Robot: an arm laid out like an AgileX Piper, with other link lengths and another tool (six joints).
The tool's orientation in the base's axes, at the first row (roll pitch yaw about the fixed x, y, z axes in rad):
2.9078 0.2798 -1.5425
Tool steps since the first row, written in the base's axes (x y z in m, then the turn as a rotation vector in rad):
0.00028 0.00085 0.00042 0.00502 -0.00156 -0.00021
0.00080 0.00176 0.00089 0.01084 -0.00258 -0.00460
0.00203 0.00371 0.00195 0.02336 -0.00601 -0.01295
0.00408 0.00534 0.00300 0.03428 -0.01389 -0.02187
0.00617 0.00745 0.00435 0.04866 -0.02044 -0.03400
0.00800 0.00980 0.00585 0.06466 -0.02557 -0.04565
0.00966 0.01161 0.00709 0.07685 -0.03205 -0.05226
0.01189 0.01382 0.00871 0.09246 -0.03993 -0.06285
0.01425 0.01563 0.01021 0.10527 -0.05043 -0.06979
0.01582 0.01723 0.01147 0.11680 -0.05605 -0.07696
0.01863 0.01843 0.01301 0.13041 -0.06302 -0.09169
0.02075 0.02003 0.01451 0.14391 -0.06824 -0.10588
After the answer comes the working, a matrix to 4 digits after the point.
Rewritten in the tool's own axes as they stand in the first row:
-0.00092 -0.00026 -0.00024 0.00169 -0.00478 -0.00141
-0.00191 -0.00074 -0.00056 0.00404 -0.01131 0.00103
-0.00405 -0.00188 -0.00134 0.00999 -0.02501 0.00495
-0.00585 -0.00378 -0.00238 0.02032 -0.03687 0.00861
-0.00819 -0.00570 -0.00359 0.03035 -0.05293 0.01480
-0.01081 -0.00736 -0.00482 0.03893 -0.07058 0.02052
-0.01285 -0.00886 -0.00590 0.04731 -0.08329 0.02208
-0.01536 -0.01087 -0.00737 0.05823 -0.10008 0.02619
-0.01745 -0.01299 -0.00886 0.07059 -0.11310 0.02686
-0.01929 -0.01438 -0.00999 0.07828 -0.12537 0.02933
-0.02079 -0.01687 -0.01179 0.08941 -0.14123 0.03803
-0.02269 -0.01874 -0.01328 0.09871 -0.15701 0.04670

The tool's axes in the first row as the columns of a matrix, in the base's axes (rounded; the answer above uses it unrounded):
0.0272 -0.9706 -0.2392
-0.9607 -0.0915 0.2620
-0.2762 0.2227 -0.9350

